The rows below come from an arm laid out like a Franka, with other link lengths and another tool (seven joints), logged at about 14 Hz.
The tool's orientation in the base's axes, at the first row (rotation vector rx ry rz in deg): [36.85 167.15 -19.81]
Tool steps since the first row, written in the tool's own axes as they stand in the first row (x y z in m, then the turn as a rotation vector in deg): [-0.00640 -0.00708 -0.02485 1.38 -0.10 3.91]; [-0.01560 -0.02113 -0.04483 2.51 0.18 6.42]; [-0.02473 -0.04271 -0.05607 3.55 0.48 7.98]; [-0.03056 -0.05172 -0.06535 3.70 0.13 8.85]
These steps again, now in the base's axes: [0.00072 -0.00256 0.02649 -0.97 -0.52 -4.00]; [0.00136 -0.01362 0.05012 -1.66 -0.45 -6.68]; [-0.00058 -0.03348 0.06677 -2.34 -0.17 -8.43]; [0.00005 -0.04142 0.07851 -2.56 -0.63 -9.22]
